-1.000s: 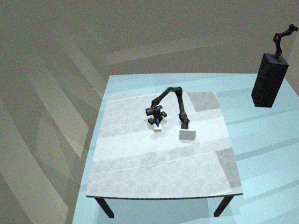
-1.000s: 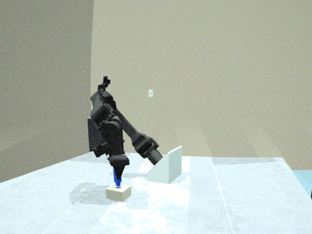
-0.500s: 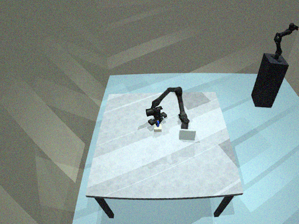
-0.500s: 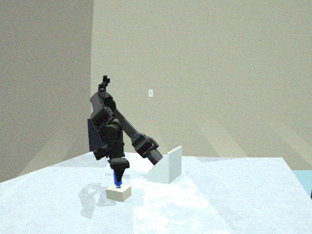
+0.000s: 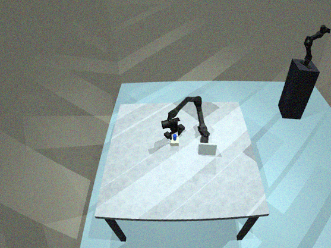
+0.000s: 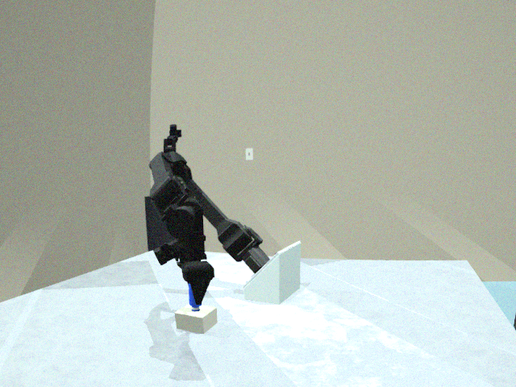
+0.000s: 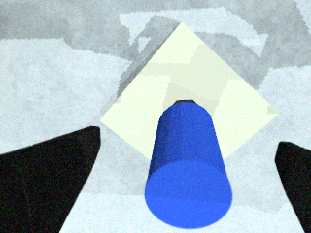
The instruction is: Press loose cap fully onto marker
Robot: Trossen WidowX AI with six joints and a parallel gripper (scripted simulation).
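Right now my gripper tip is 10 mm below the marker cap. The rest, counted from my gripper tip: cream holder block: 50 mm below.
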